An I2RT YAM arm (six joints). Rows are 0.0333 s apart.
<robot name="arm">
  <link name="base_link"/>
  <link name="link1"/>
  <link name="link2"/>
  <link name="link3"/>
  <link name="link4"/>
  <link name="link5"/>
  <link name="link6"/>
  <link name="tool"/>
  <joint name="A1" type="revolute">
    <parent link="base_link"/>
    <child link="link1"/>
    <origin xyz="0 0 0.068" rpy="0 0 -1.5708"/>
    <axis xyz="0 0 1"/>
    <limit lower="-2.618" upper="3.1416"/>
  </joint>
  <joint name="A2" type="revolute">
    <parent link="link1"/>
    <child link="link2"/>
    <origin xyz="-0.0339 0.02 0.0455" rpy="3.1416 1.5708 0"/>
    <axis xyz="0 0 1"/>
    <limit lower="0" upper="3.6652"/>
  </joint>
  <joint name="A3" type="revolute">
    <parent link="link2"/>
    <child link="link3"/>
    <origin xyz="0 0.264 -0.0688" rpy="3.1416 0 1.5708"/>
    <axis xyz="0 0 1"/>
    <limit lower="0" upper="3.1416"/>
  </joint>
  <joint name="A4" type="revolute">
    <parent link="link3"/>
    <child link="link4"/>
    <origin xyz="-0.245 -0.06 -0.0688" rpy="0 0 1.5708"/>
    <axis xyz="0 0 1"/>
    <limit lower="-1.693" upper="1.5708"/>
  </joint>
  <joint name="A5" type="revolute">
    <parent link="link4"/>
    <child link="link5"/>
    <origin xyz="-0.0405 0.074 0.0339" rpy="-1.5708 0 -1.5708"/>
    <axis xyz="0 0 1"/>
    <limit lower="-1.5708" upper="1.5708"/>
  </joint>
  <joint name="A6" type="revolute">
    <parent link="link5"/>
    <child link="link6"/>
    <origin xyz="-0.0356 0 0.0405" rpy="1.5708 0 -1.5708"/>
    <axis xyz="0 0 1"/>
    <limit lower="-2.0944" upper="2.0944"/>
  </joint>
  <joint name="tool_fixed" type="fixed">
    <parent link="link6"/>
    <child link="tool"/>
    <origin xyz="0 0 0" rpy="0 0 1.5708"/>
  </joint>
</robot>
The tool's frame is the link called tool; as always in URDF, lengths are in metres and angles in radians.
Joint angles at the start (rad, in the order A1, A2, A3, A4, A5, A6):
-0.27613, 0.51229, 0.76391, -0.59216, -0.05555, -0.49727
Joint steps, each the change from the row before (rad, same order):
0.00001, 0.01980, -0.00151, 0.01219, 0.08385, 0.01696
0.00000, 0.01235, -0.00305, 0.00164, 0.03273, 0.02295
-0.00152, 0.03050, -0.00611, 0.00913, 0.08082, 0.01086
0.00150, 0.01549, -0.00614, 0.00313, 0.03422, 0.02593
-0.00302, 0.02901, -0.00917, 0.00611, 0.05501, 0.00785
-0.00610, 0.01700, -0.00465, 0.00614, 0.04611, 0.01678
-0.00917, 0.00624, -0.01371, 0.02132, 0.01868, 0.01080
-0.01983, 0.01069, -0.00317, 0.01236, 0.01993, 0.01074
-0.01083, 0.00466, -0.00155, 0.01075, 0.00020, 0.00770
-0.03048, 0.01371, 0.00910, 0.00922, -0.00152, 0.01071
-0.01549, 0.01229, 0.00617, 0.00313, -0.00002, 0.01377
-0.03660, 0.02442, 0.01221, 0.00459, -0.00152, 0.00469
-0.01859, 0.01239, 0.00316, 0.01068, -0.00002, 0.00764
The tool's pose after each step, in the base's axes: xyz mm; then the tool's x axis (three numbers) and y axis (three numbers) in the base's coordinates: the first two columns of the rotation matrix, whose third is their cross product. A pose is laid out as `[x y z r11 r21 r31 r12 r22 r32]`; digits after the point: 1 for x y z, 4 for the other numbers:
[115.5 -33.8 324.2 -0.4300 -0.3582 -0.8287 0.1121 0.8896 -0.4427]
[117.9 -35.7 322.2 -0.4512 -0.3302 -0.8290 0.1423 0.8905 -0.4322]
[123.6 -40.4 317.9 -0.5020 -0.3014 -0.8107 0.1999 0.8715 -0.4478]
[126.6 -42.4 314.6 -0.5223 -0.2698 -0.8090 0.2298 0.8690 -0.4382]
[131.8 -46.3 308.9 -0.5637 -0.2446 -0.7890 0.2633 0.8521 -0.4523]
[134.4 -49.6 306.1 -0.5859 -0.2147 -0.7814 0.3039 0.8357 -0.4575]
[136.1 -52.1 302.8 -0.5886 -0.1970 -0.7840 0.3313 0.8259 -0.4563]
[137.2 -56.2 301.7 -0.5950 -0.1721 -0.7850 0.3667 0.8111 -0.4557]
[137.9 -58.2 301.6 -0.5906 -0.1605 -0.7908 0.3821 0.8076 -0.4493]
[138.8 -63.3 303.8 -0.5870 -0.1355 -0.7981 0.4138 0.7972 -0.4397]
[139.9 -66.3 304.5 -0.5854 -0.1147 -0.8026 0.4329 0.7928 -0.4290]
[141.7 -73.1 305.8 -0.5923 -0.0874 -0.8010 0.4605 0.7790 -0.4255]
[142.9 -76.9 306.2 -0.5891 -0.0710 -0.8049 0.4799 0.7707 -0.4192]

